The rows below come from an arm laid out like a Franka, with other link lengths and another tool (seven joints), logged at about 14 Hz.
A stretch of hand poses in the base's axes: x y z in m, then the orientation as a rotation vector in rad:
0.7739, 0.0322, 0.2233, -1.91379, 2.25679, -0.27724
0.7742, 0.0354, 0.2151, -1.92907, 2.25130, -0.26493
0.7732, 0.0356, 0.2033, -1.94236, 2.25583, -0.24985
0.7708, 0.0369, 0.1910, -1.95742, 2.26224, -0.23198
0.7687, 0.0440, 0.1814, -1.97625, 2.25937, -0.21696
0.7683, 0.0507, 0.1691, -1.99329, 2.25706, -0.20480
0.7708, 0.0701, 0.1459, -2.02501, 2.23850, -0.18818
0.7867, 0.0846, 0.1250, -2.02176, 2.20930, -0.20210
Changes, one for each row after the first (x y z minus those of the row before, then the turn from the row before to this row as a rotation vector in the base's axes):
0.0003, 0.0032, -0.0082, 0.00224, 0.00922, 0.01040
-0.0010, 0.0002, -0.0118, 0.00054, 0.01522, 0.00466
-0.0024, 0.0013, -0.0123, 0.00038, 0.01833, 0.00464
-0.0021, 0.0071, -0.0096, 0.00084, 0.01381, 0.01066
-0.0004, 0.0067, -0.0123, -0.00025, 0.01218, 0.00938
0.0025, 0.0194, -0.0232, 0.00214, 0.01235, 0.02398
0.0159, 0.0145, -0.0209, 0.00678, -0.02370, 0.01220

